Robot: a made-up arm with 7 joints.
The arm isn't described. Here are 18 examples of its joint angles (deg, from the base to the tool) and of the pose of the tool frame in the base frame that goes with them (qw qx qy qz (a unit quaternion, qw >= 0); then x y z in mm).
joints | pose
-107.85 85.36 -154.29 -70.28 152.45 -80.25 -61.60 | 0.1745 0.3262 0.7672 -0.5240 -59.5 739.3 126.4
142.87 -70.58 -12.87 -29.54 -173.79 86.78 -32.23 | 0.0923 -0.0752 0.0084 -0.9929 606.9 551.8 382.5
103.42 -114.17 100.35 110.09 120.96 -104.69 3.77 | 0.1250 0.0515 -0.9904 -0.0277 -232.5 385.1 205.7
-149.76 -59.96 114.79 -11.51 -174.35 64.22 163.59 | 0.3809 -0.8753 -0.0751 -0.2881 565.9 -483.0 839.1
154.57 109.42 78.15 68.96 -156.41 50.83 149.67 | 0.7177 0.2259 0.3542 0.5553 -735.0 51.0 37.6
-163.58 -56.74 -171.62 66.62 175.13 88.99 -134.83 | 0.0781 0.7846 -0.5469 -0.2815 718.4 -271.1 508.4
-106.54 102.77 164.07 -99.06 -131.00 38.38 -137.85 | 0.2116 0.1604 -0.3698 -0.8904 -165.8 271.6 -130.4
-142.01 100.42 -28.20 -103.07 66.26 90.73 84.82 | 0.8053 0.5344 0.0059 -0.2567 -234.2 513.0 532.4
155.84 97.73 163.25 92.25 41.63 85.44 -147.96 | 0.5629 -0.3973 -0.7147 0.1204 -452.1 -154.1 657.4
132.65 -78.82 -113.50 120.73 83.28 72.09 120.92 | 0.3547 -0.9216 0.1033 0.1190 446.6 4.0 370.7
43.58 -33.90 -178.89 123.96 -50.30 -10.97 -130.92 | 0.3866 0.2049 -0.1646 0.8840 -313.0 334.4 370.0
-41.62 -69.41 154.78 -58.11 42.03 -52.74 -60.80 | 0.2740 0.5264 -0.8044 -0.0278 -466.5 -249.1 917.8
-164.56 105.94 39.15 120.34 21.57 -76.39 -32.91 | 0.9602 0.0961 0.2135 -0.1525 -216.4 297.8 -31.9
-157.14 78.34 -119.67 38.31 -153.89 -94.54 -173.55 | 0.7031 -0.6308 0.1069 0.3103 -746.5 36.2 588.7
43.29 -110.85 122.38 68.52 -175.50 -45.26 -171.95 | 0.7978 -0.5599 -0.0846 -0.2072 -585.1 78.9 -84.8
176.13 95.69 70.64 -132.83 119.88 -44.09 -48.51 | 0.6164 -0.2992 -0.5144 -0.5156 -229.6 -324.8 403.6
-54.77 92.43 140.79 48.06 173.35 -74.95 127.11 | 0.2525 -0.6752 0.5858 0.3704 586.7 455.9 586.9
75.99 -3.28 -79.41 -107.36 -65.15 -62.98 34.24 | 0.0698 -0.1970 -0.4860 -0.8486 -376.7 -89.2 711.4
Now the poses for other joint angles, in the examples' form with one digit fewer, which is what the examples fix.
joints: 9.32 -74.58 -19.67 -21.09 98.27 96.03 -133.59
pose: 0.248 -0.264 -0.726 -0.585 -836 -15 480
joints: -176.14 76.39 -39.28 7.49 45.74 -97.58 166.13
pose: 0.079 -0.981 -0.127 0.125 -824 40 589
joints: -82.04 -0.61 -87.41 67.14 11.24 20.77 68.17
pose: 0.584 0.527 0.494 0.370 -393 90 1002
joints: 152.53 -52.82 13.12 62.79 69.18 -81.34 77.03
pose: 0.550 -0.722 -0.409 0.097 314 189 1032
